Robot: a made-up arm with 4 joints.
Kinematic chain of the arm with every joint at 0, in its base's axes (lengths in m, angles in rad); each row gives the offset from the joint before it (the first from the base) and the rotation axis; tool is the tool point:
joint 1: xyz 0 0 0.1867 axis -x
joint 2: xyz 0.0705 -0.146 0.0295 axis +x
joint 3: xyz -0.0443 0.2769 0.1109 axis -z
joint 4: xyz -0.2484 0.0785 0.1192 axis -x
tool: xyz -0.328 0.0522 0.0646
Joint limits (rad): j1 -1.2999..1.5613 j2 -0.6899..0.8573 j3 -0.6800..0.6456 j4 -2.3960..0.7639
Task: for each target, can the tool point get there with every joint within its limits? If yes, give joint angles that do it. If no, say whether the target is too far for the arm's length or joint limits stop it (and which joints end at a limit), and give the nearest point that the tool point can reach.
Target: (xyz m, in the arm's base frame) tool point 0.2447 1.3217 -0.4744
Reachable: no: too far | nearest point -0.3386 0.6995 -0.0861 | short by 0.937 m
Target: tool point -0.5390 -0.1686 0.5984
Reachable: yes | joints -0.8596 0.1564 0.1282 -1.0221
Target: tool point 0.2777 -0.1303 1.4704
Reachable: no: too far | nearest point -0.3398 -0.0787 0.9616 | short by 0.802 m
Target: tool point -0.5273 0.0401 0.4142
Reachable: yes | joints 0.0115 -0.3026 -0.2770 -2.0812
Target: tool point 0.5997 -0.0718 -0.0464
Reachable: no: joint limits stop it (at a limit: joint 1, joint 3, joint 4) | nearest point -0.3374 -0.1730 -0.4307 | short by 1.018 m
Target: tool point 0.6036 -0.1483 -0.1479
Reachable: no: joint limits stop it (at a limit: joint 1, joint 3, joint 4) | nearest point -0.3374 -0.2439 -0.4085 | short by 0.981 m
